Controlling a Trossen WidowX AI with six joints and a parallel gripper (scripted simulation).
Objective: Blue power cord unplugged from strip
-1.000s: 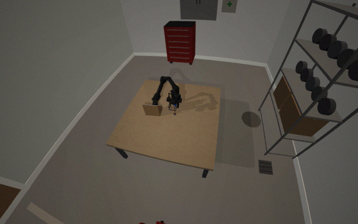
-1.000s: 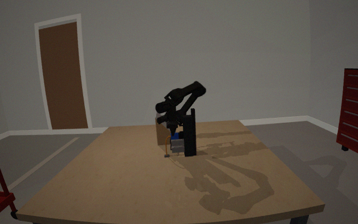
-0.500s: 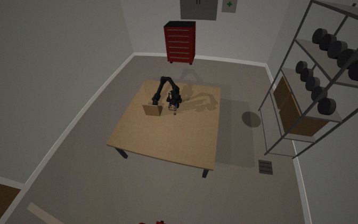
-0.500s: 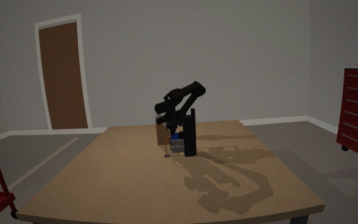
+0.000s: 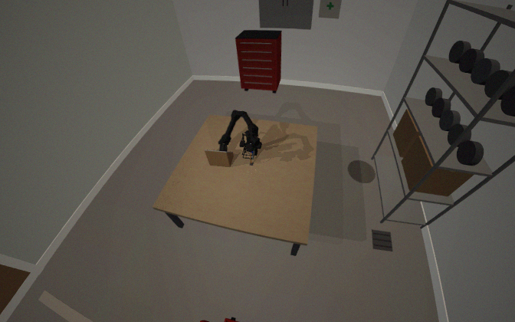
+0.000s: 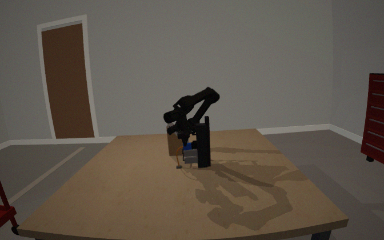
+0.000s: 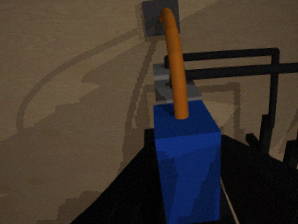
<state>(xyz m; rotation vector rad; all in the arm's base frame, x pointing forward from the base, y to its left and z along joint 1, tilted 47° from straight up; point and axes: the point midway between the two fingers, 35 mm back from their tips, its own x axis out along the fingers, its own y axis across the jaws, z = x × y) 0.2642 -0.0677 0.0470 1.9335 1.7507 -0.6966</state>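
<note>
The blue plug is 30 mm to the left of my gripper tip.
</note>
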